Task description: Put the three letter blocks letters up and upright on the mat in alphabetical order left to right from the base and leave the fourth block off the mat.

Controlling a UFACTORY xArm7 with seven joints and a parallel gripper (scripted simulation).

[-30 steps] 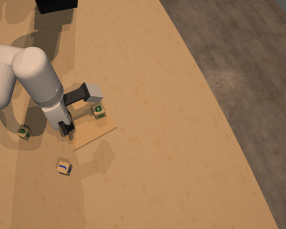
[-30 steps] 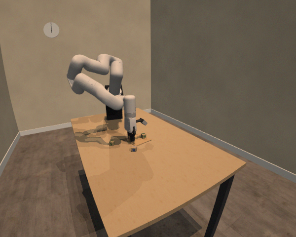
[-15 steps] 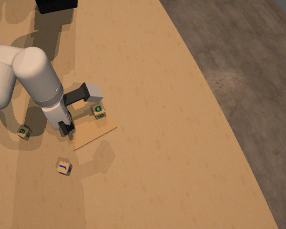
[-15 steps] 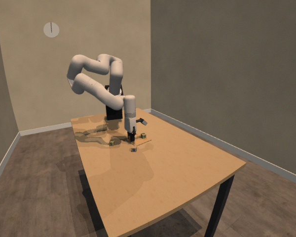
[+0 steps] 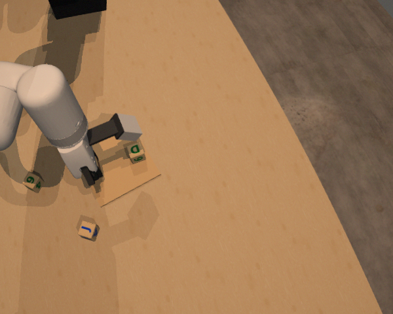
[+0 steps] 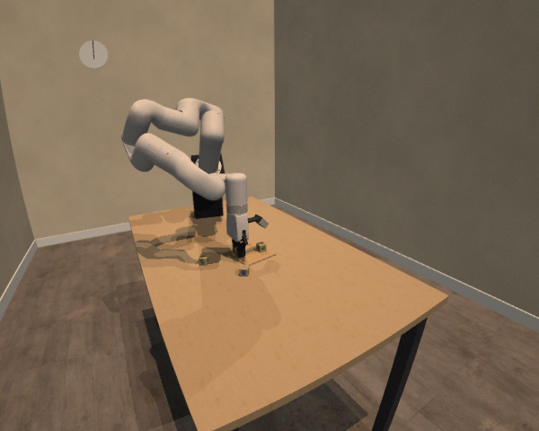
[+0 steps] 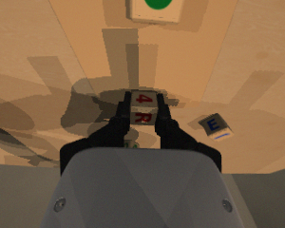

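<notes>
The tan mat is 50 mm to the left of my hand, 30 mm below it and 10 mm behind it. Also, from my hand: green D block 90 mm to the left, 20 mm behind, 10 mm below.
</notes>
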